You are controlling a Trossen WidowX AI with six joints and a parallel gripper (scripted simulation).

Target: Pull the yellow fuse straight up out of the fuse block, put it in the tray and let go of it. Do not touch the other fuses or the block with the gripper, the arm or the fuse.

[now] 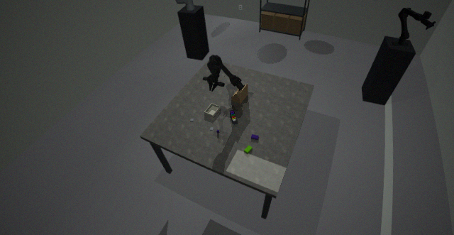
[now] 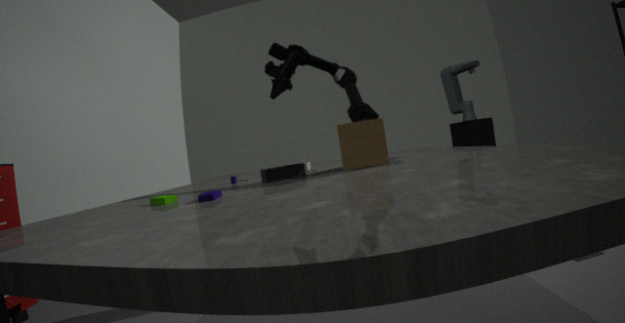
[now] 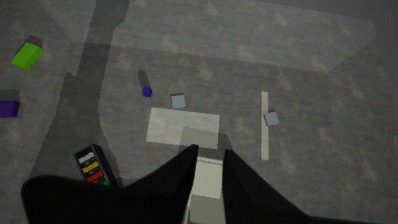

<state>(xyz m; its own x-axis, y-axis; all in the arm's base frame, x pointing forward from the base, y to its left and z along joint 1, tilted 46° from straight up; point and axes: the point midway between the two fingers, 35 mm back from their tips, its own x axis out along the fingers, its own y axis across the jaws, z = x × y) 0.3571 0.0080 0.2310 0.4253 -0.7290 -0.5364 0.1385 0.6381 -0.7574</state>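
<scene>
Now: gripper tip 19 cm to the right of the yellow fuse and 29 cm above it. Also, from my gripper tip: tray (5 cm behind, 4 cm to the right, 31 cm below).
</scene>
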